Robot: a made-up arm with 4 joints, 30 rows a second.
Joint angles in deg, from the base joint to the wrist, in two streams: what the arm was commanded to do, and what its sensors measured. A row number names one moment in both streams.
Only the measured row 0 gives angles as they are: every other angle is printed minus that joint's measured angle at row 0.
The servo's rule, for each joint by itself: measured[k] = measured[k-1] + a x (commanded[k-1-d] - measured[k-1]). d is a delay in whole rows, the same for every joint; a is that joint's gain. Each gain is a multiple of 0.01, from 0.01 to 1. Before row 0 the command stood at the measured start. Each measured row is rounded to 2 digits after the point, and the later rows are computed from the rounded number. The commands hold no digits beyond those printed.
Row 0, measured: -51.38 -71.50 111.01 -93.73
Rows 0 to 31, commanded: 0.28 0.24 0.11 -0.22; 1.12 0.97 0.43 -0.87; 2.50 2.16 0.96 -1.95; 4.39 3.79 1.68 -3.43; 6.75 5.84 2.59 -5.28; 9.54 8.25 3.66 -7.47; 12.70 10.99 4.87 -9.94; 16.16 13.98 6.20 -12.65; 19.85 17.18 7.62 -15.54; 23.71 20.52 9.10 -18.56; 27.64 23.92 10.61 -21.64; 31.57 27.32 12.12 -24.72; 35.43 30.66 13.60 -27.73; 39.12 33.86 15.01 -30.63; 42.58 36.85 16.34 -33.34; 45.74 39.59 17.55 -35.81; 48.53 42.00 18.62 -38.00; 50.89 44.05 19.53 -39.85; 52.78 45.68 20.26 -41.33; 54.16 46.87 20.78 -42.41; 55.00 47.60 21.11 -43.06; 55.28 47.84 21.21 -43.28; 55.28 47.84 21.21 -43.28; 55.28 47.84 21.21 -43.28; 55.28 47.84 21.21 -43.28; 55.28 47.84 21.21 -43.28; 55.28 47.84 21.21 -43.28; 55.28 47.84 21.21 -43.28; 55.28 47.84 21.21 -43.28; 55.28 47.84 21.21 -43.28; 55.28 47.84 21.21 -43.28; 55.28 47.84 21.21 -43.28
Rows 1 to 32, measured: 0.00 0.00 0.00 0.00; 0.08 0.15 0.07 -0.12; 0.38 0.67 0.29 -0.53; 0.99 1.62 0.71 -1.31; 1.98 3.01 1.31 -2.48; 3.36 4.82 2.10 -4.02; 5.15 7.02 3.07 -5.92; 7.34 9.56 4.19 -8.13; 9.90 12.39 5.44 -10.62; 12.79 15.46 6.79 -13.33; 15.96 18.70 8.22 -16.21; 19.35 22.04 9.70 -19.20; 22.89 25.42 11.20 -22.24; 26.53 28.77 12.69 -25.26; 30.18 32.03 14.13 -28.21; 33.78 35.11 15.50 -31.03; 37.25 37.98 16.77 -33.66; 40.52 40.55 17.92 -36.05; 43.53 42.79 18.92 -38.14; 46.21 44.64 19.75 -39.89; 48.52 46.07 20.39 -41.28; 50.40 47.05 20.84 -42.26; 51.82 47.56 21.07 -42.82; 52.82 47.74 21.16 -43.07; 53.53 47.80 21.19 -43.19; 54.04 47.83 21.20 -43.24; 54.40 47.84 21.21 -43.26; 54.66 47.84 21.21 -43.27; 54.84 47.84 21.21 -43.28; 54.97 47.84 21.21 -43.28; 55.06 47.84 21.21 -43.28; 55.12 47.84 21.21 -43.28
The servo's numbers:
d 1
a 0.29 0.64 0.62 0.55

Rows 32 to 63, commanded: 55.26 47.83 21.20 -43.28; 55.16 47.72 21.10 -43.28; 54.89 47.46 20.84 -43.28; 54.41 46.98 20.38 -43.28; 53.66 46.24 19.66 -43.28; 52.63 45.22 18.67 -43.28; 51.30 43.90 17.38 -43.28; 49.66 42.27 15.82 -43.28; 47.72 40.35 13.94 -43.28; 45.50 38.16 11.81 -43.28; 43.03 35.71 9.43 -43.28; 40.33 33.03 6.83 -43.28; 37.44 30.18 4.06 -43.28; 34.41 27.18 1.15 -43.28; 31.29 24.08 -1.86 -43.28; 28.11 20.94 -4.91 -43.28; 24.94 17.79 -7.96 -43.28; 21.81 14.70 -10.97 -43.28; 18.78 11.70 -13.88 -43.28; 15.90 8.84 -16.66 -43.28; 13.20 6.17 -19.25 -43.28; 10.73 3.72 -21.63 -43.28; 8.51 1.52 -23.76 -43.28; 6.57 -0.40 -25.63 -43.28; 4.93 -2.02 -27.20 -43.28; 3.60 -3.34 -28.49 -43.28; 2.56 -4.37 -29.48 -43.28; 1.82 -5.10 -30.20 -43.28; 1.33 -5.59 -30.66 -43.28; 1.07 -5.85 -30.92 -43.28; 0.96 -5.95 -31.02 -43.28; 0.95 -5.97 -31.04 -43.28
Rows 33 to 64, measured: 55.17 47.84 21.21 -43.28; 55.20 47.83 21.20 -43.28; 55.19 47.76 21.14 -43.28; 55.10 47.57 20.95 -43.28; 54.90 47.19 20.60 -43.28; 54.54 46.58 20.02 -43.28; 53.99 45.71 19.18 -43.28; 53.21 44.55 18.06 -43.28; 52.18 43.09 16.67 -43.28; 50.89 41.34 14.98 -43.28; 49.33 39.30 13.01 -43.28; 47.50 37.00 10.79 -43.28; 45.42 34.46 8.33 -43.28; 43.11 31.72 5.68 -43.28; 40.59 28.81 2.87 -43.28; 37.89 25.78 -0.06 -43.28; 35.05 22.68 -3.07 -43.28; 32.12 19.55 -6.10 -43.28; 29.13 16.45 -9.12 -43.28; 26.13 13.41 -12.07 -43.28; 23.16 10.49 -14.92 -43.28; 20.27 7.73 -17.60 -43.28; 17.50 5.16 -20.10 -43.28; 14.89 2.83 -22.37 -43.28; 12.48 0.76 -24.39 -43.28; 10.29 -1.02 -26.13 -43.28; 8.35 -2.50 -27.59 -43.28; 6.67 -3.70 -28.76 -43.28; 5.26 -4.60 -29.65 -43.28; 4.12 -5.23 -30.28 -43.28; 3.24 -5.63 -30.68 -43.28; 2.58 -5.83 -30.89 -43.28
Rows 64 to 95, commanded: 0.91 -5.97 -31.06 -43.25; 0.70 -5.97 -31.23 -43.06; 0.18 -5.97 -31.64 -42.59; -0.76 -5.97 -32.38 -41.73; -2.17 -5.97 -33.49 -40.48; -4.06 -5.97 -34.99 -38.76; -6.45 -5.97 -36.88 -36.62; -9.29 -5.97 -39.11 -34.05; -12.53 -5.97 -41.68 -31.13; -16.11 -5.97 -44.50 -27.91; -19.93 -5.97 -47.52 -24.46; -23.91 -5.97 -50.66 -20.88; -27.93 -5.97 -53.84 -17.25; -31.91 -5.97 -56.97 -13.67; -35.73 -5.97 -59.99 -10.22; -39.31 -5.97 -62.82 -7.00; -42.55 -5.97 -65.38 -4.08; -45.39 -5.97 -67.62 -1.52; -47.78 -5.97 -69.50 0.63; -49.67 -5.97 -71.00 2.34; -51.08 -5.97 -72.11 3.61; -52.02 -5.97 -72.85 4.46; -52.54 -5.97 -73.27 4.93; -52.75 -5.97 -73.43 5.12; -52.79 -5.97 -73.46 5.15; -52.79 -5.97 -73.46 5.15; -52.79 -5.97 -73.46 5.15; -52.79 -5.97 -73.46 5.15; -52.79 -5.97 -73.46 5.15; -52.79 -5.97 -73.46 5.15; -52.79 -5.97 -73.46 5.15; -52.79 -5.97 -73.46 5.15
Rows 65 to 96, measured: 2.11 -5.92 -30.98 -43.28; 1.76 -5.95 -31.03 -43.26; 1.45 -5.96 -31.15 -43.15; 1.08 -5.97 -31.45 -42.84; 0.55 -5.97 -32.03 -42.23; -0.24 -5.97 -32.94 -41.27; -1.35 -5.97 -34.21 -39.89; -2.83 -5.97 -35.87 -38.09; -4.70 -5.97 -37.88 -35.87; -6.97 -5.97 -40.24 -33.26; -9.62 -5.97 -42.88 -30.32; -12.61 -5.97 -45.76 -27.10; -15.89 -5.97 -48.80 -23.68; -19.38 -5.97 -51.92 -20.14; -23.01 -5.97 -55.05 -16.58; -26.70 -5.97 -58.11 -13.08; -30.36 -5.97 -61.03 -9.74; -33.90 -5.97 -63.73 -6.63; -37.23 -5.97 -66.14 -3.82; -40.29 -5.97 -68.22 -1.37; -43.01 -5.97 -69.94 0.67; -45.35 -5.97 -71.29 2.29; -47.28 -5.97 -72.26 3.48; -48.81 -5.97 -72.89 4.28; -49.95 -5.97 -73.22 4.74; -50.77 -5.97 -73.37 4.97; -51.36 -5.97 -73.43 5.07; -51.77 -5.97 -73.45 5.11; -52.07 -5.97 -73.46 5.13; -52.28 -5.97 -73.46 5.14; -52.43 -5.97 -73.46 5.15; -52.53 -5.97 -73.46 5.15
